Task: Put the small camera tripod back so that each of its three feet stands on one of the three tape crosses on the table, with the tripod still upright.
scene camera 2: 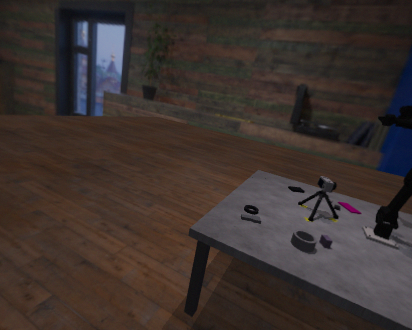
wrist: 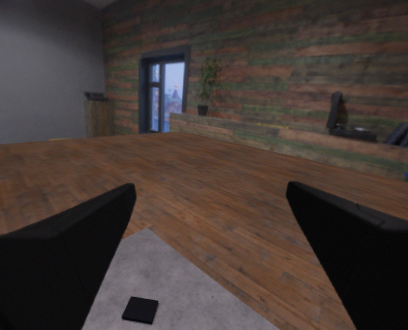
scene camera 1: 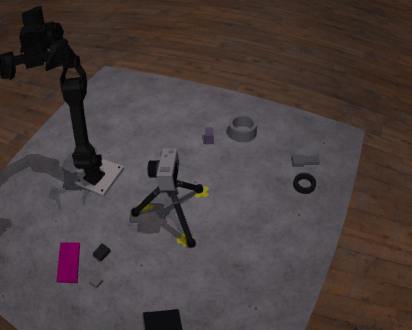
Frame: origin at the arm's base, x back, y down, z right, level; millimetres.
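Seen in the pictures: gripper, fingertip midpoint: [scene camera 2: 384, 117] [wrist: 211, 189] [scene camera 1: 27, 73]; arm's base at its link origin: [scene camera 2: 381, 235] [scene camera 1: 94, 176].
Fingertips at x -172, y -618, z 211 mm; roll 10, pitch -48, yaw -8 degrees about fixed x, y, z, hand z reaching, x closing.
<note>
Offsets run from my fingertips to a thing's middle. "*": to the spot under its first point. Level surfaces: height alone.
The small black tripod [scene camera 1: 182, 218] [scene camera 2: 316, 207] stands upright on the table, with a grey camera [scene camera 1: 168, 171] [scene camera 2: 326, 184] on top. In scene camera 1, its right foot is at the upper edge of the right yellow tape cross @[dx -180, dy +631, dz -359 mm] [scene camera 1: 203, 193]. Its front foot is at the right side of the front cross @[dx -242, dy +631, dz -178 mm] [scene camera 1: 182, 240]. Its left foot is left of and slightly below the left cross @[* dx -98, dy +575, dz -190 mm] [scene camera 1: 146, 206]. My gripper [scene camera 1: 33, 61] [scene camera 2: 384, 120] [wrist: 211, 189] is open and empty, high above the table and away from the tripod. The tripod does not show in the wrist view.
On the table @[dy +631 mm] [scene camera 1: 265, 240] [scene camera 2: 235, 235] are a magenta slab @[dx +11, dy +628, dz +112 mm] [scene camera 1: 68, 262] [scene camera 2: 349, 207], small dark block @[dx -59, dy +624, dz +12 mm] [scene camera 1: 101, 252], black pad @[dx -353, dy +624, dz +99 mm] [scene camera 1: 163, 320] [wrist: 140, 310], grey ring-shaped bowl @[dx -156, dy +607, dz -671 mm] [scene camera 1: 242, 133], purple block @[dx -72, dy +612, dz -577 mm] [scene camera 1: 209, 136], grey bar @[dx -422, dy +624, dz -656 mm] [scene camera 1: 305, 160] and black ring @[dx -460, dy +624, dz -555 mm] [scene camera 1: 296, 190]. The arm's white base [scene camera 1: 114, 173] is left of the tripod.
</note>
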